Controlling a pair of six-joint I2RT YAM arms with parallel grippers.
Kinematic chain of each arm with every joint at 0, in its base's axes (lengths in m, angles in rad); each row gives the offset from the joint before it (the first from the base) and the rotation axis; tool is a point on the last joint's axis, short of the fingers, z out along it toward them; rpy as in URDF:
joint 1: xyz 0 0 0.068 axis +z
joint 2: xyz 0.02 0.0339 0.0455 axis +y
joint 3: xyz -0.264 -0.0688 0 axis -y
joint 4: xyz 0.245 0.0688 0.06 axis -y
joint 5: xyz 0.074 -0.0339 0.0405 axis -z
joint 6: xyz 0.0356 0 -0.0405 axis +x
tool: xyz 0 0 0 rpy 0 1.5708 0
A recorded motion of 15 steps. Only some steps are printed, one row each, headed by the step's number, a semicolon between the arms.
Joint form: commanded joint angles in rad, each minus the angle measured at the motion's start. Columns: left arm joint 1, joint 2, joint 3, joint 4, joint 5, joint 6; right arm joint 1, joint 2, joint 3, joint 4, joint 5, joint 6.
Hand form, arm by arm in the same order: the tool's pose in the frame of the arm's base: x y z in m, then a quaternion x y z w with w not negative. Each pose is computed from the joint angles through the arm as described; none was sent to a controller.
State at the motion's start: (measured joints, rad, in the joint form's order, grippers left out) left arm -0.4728 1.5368 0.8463 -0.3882 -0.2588 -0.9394; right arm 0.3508 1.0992 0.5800 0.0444 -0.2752 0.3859
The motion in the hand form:
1: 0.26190 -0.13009 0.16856 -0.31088 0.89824 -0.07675 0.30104; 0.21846 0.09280 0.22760 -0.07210 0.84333 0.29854 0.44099
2: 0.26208 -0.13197 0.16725 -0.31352 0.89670 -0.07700 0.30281; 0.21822 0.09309 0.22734 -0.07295 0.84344 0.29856 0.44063
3: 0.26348 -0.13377 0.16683 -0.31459 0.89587 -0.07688 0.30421; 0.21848 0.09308 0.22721 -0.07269 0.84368 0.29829 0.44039
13: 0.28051 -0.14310 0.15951 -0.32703 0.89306 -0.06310 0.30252; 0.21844 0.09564 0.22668 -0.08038 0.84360 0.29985 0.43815
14: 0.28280 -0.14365 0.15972 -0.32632 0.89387 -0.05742 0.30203; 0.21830 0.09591 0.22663 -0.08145 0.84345 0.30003 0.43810
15: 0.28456 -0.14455 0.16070 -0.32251 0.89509 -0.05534 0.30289; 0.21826 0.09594 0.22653 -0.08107 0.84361 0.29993 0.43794
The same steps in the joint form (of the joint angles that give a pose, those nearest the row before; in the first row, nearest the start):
1: -0.0279 0.0060 -0.0258 0.0878 -0.0730 -0.1336; 0.0082 -0.0054 -0.0142 0.0152 -0.0136 -0.0192
2: -0.0340 0.0127 -0.0256 0.0948 -0.0800 -0.1439; 0.0097 -0.0055 -0.0151 0.0153 -0.0134 -0.0199
3: -0.0376 0.0214 -0.0193 0.0979 -0.0846 -0.1487; 0.0093 -0.0040 -0.0145 0.0154 -0.0132 -0.0200
13: -0.0396 0.1160 0.0517 0.0940 -0.1088 -0.1758; 0.0189 0.0022 -0.0125 0.0166 -0.0166 -0.0269
14: -0.0381 0.1260 0.0654 0.0821 -0.1146 -0.1725; 0.0201 0.0021 -0.0128 0.0169 -0.0170 -0.0280
15: -0.0381 0.1313 0.0757 0.0770 -0.1165 -0.1635; 0.0204 0.0022 -0.0130 0.0168 -0.0163 -0.0273

